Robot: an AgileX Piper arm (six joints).
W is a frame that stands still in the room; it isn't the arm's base.
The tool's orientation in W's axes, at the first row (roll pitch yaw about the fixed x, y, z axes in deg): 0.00, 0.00, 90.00
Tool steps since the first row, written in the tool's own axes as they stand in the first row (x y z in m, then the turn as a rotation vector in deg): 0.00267, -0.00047, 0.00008, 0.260, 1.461, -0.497; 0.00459, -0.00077, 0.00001, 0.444, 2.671, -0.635; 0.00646, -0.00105, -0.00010, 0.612, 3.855, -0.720; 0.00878, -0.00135, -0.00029, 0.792, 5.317, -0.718; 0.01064, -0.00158, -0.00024, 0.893, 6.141, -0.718; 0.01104, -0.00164, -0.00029, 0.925, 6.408, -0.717
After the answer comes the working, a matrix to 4 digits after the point.
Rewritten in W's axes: 0.00047, 0.00267, 0.00008, -1.461, 0.260, -0.497; 0.00077, 0.00459, 0.00001, -2.671, 0.444, -0.635; 0.00105, 0.00646, -0.00010, -3.855, 0.612, -0.720; 0.00135, 0.00878, -0.00029, -5.317, 0.792, -0.718; 0.00158, 0.01064, -0.00024, -6.141, 0.893, -0.718; 0.00164, 0.01104, -0.00029, -6.408, 0.925, -0.717
The tool's axes in the first row as the columns of a matrix, in W's axes (rounded; the answer above uses it unrounded):
0.0000, -1.0000, 0.0000
1.0000, 0.0000, 0.0000
0.0000, 0.0000, 1.0000

